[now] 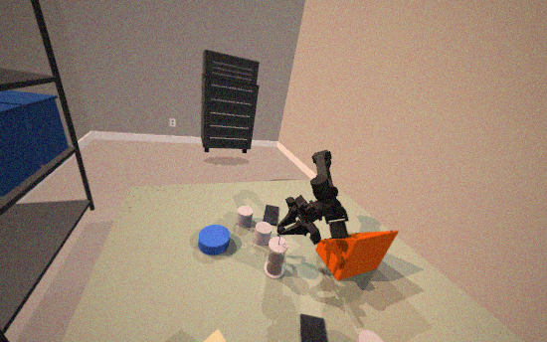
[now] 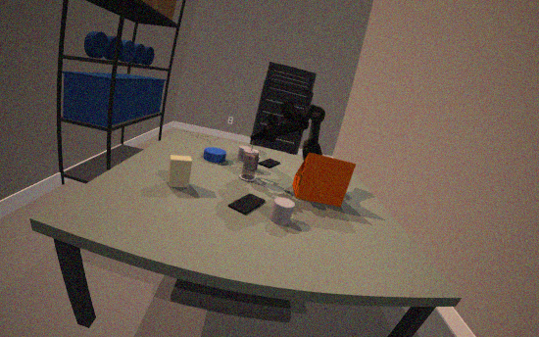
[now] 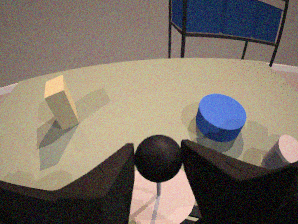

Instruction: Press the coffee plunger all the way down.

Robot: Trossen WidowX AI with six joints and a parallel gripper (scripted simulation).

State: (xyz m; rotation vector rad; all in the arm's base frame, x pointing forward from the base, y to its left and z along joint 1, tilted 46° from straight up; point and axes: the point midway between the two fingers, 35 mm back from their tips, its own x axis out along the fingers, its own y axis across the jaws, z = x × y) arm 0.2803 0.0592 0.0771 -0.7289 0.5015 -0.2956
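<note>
Right now the coffee press is 10 cm below my gripper tip, 2 cm behind it and 1 cm to the right of it. Round my gripper tip: cream block: 26 cm ahead, 20 cm to the left, 14 cm below.
</note>
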